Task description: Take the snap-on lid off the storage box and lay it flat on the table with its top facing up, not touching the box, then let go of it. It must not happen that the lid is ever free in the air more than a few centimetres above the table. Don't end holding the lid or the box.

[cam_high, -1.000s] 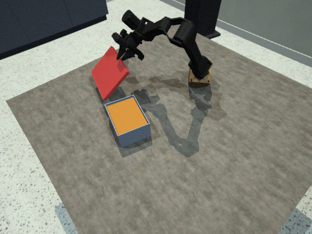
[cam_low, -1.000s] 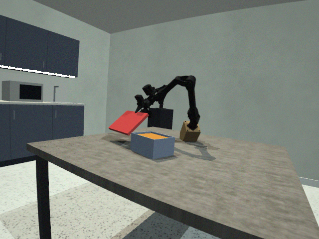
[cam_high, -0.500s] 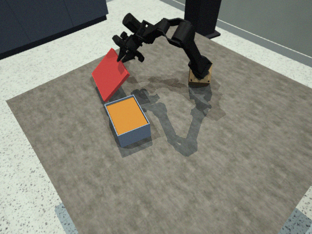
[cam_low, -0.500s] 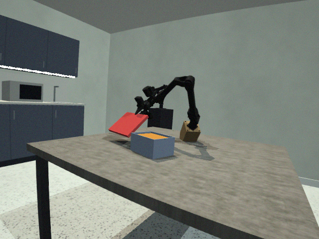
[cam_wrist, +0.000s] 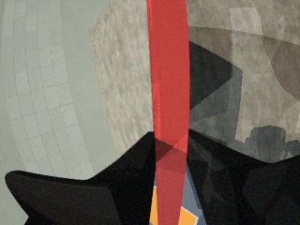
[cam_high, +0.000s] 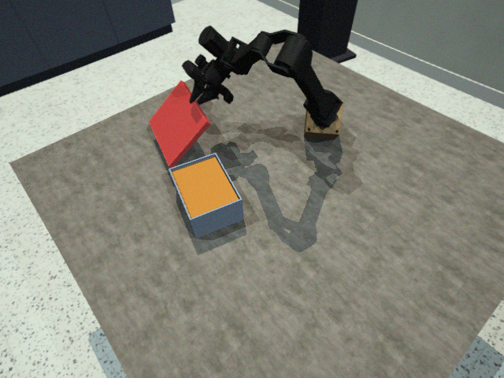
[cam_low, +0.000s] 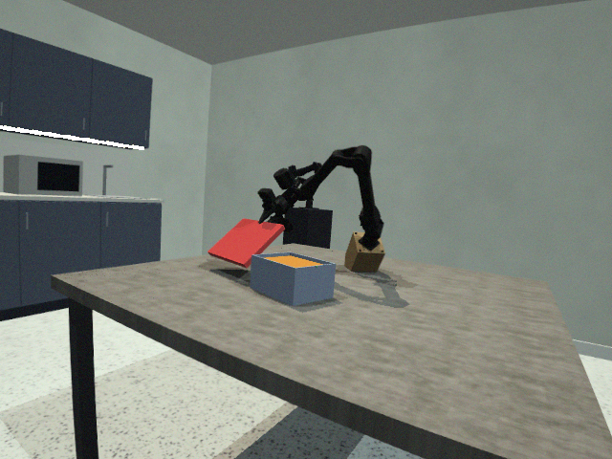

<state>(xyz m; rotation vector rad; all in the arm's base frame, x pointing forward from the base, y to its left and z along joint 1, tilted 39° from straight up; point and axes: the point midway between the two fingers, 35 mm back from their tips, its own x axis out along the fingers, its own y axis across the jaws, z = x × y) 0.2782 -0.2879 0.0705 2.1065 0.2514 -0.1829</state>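
Right now my hand is 9 cm short of the red lid and 7 cm above it. Also, from my hand: blue storage box 27 cm to the left, 14 cm below, 11 cm ahead.
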